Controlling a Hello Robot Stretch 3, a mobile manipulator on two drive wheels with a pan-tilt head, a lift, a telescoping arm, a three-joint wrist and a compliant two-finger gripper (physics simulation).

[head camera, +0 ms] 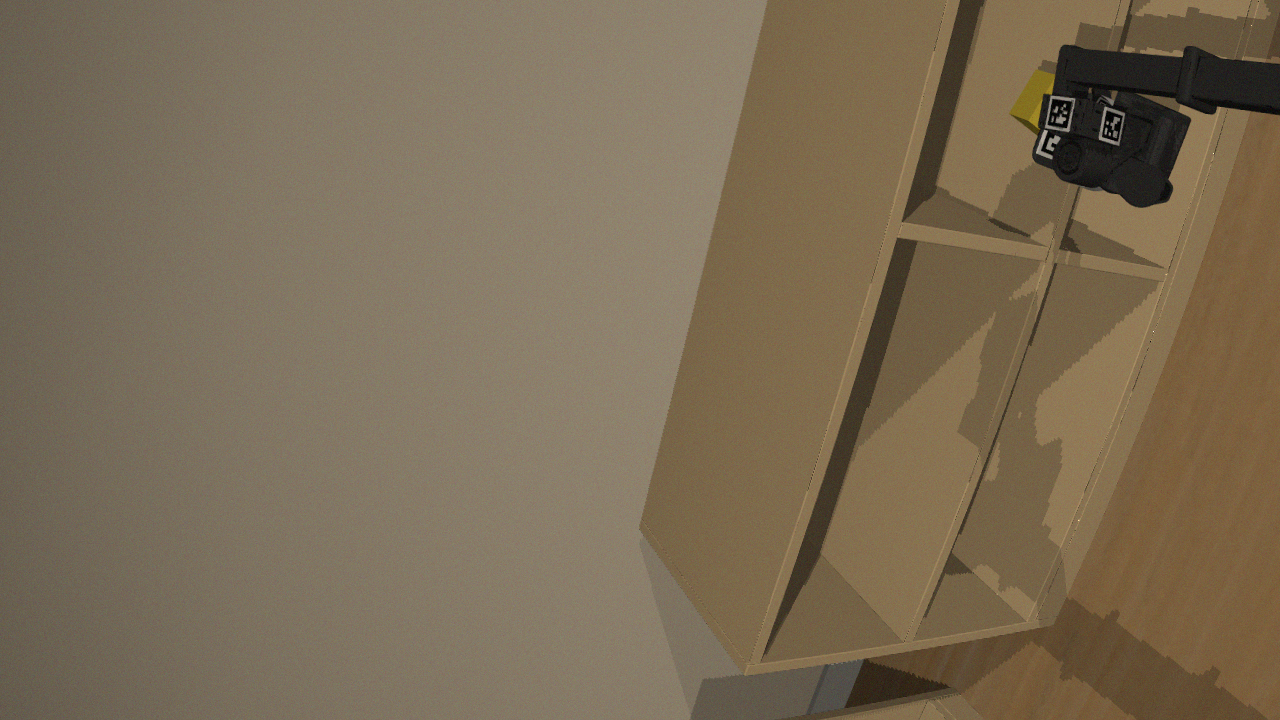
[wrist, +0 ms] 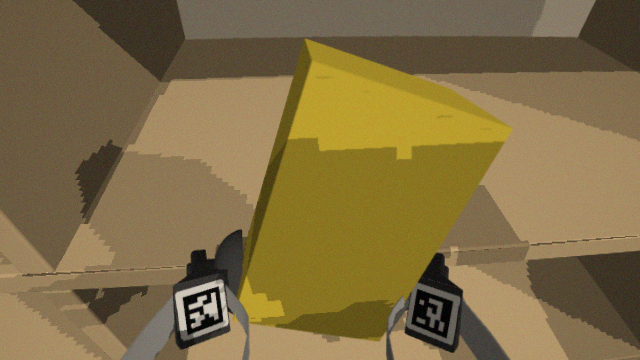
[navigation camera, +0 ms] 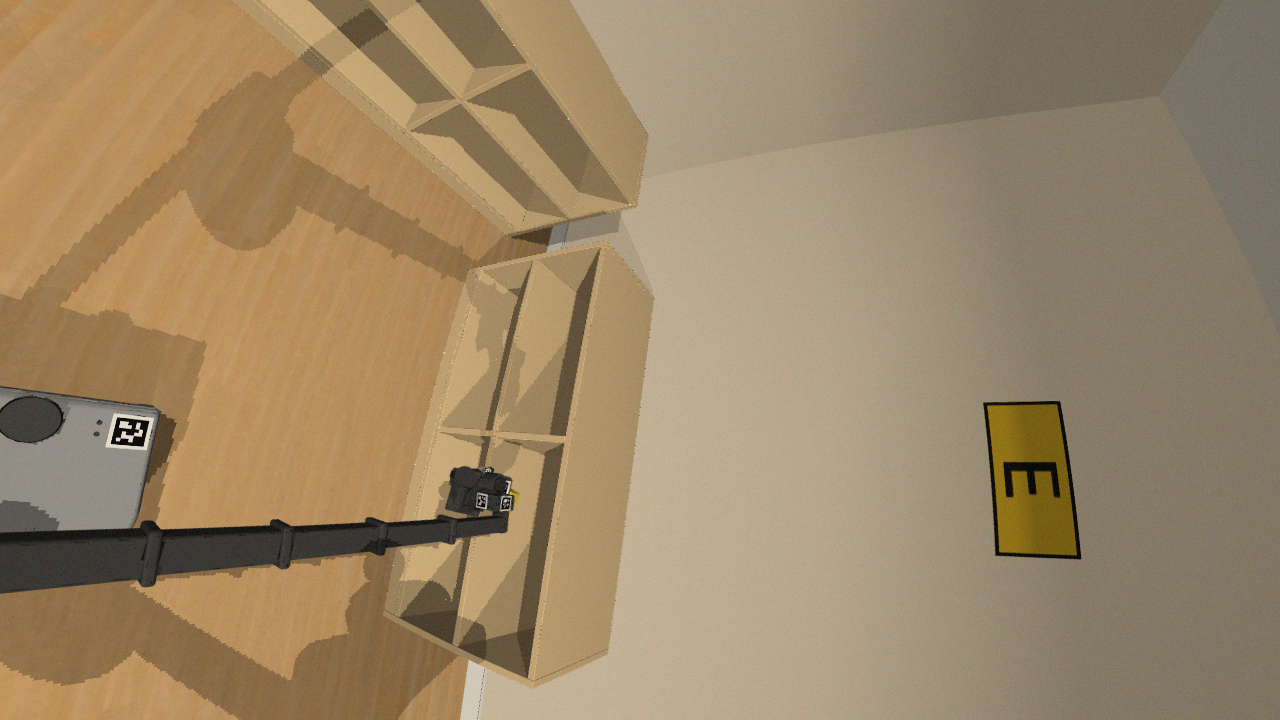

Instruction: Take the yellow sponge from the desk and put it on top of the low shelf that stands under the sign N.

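Pixels of known places: robot's base, link origin: point(navigation camera: 31, 416).
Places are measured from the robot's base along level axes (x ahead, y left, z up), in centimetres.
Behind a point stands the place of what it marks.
Observation:
The yellow sponge point(head camera: 1031, 100) @[x -8.4, y -85.9, z 46.9 cm] point(navigation camera: 514, 497) point(wrist: 370, 210) @[x -7.6, y -83.4, z 43.5 cm] is held tilted between the fingers of my gripper point(head camera: 1052, 121) point(navigation camera: 507, 498) @[x -6.7, y -86.8, z 36.4 cm] point(wrist: 317, 257) @[x -6.7, y -86.8, z 36.4 cm]. In the wrist view the left pad lies against its left edge, and the right pad is mostly hidden behind it. The gripper is at the open front of a low wooden shelf point(head camera: 760, 313) @[x 24.1, y -111.8, z 61.0 cm] point(navigation camera: 608, 402) @[x 21.1, y -107.4, z 61.0 cm] point(wrist: 590, 241) @[x -24.8, y -85.7, z 34.3 cm], below its top board. I cannot tell how far the sponge reaches into the compartment. The sign on the wall above this shelf reads E point(navigation camera: 1032, 480) @[x 3.0, y -130.9, z 175.3 cm]. The sign N and the desk do not show.
A second low shelf point(navigation camera: 586, 116) @[x 102.2, y -78.8, z 61.1 cm] stands past the end of the first, with a narrow gap between them. The extended arm point(head camera: 1253, 85) @[x -10.2, y -47.8, z 61.9 cm] point(navigation camera: 331, 537) @[x -9.6, y -31.6, z 62.1 cm] crosses over the wooden floor point(head camera: 1217, 402) @[x 24.6, y -80.9, z 0.1 cm] point(navigation camera: 295, 358) @[x 21.9, y -45.3, z 0.1 cm]. My base point(navigation camera: 80, 483) @[x -9.5, y -7.9, z 16.0 cm] is at the left of the navigation view.

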